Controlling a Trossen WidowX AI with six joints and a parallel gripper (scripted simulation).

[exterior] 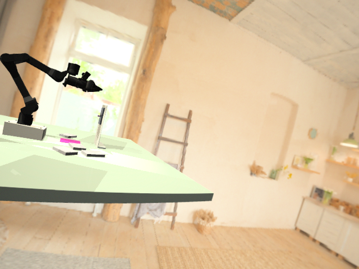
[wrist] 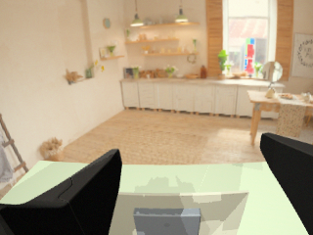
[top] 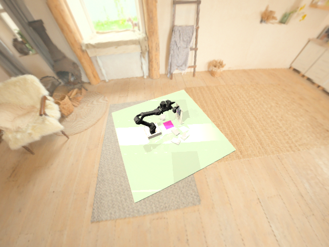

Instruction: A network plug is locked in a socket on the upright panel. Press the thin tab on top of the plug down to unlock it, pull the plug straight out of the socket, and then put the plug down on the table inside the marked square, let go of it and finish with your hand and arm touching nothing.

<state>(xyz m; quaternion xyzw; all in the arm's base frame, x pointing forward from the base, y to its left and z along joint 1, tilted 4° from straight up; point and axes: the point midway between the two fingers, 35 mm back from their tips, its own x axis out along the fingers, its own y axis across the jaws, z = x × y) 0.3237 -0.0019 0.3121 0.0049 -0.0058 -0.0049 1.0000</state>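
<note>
My gripper tip is 16 cm above the plug, 4 cm short of it and 2 cm to the right of it. From my gripper tip the other things lie so: upright panel 24 cm below, 6 cm ahead, 1 cm to the left; magenta marked square 36 cm below, 11 cm behind, 2 cm to the left.
</note>
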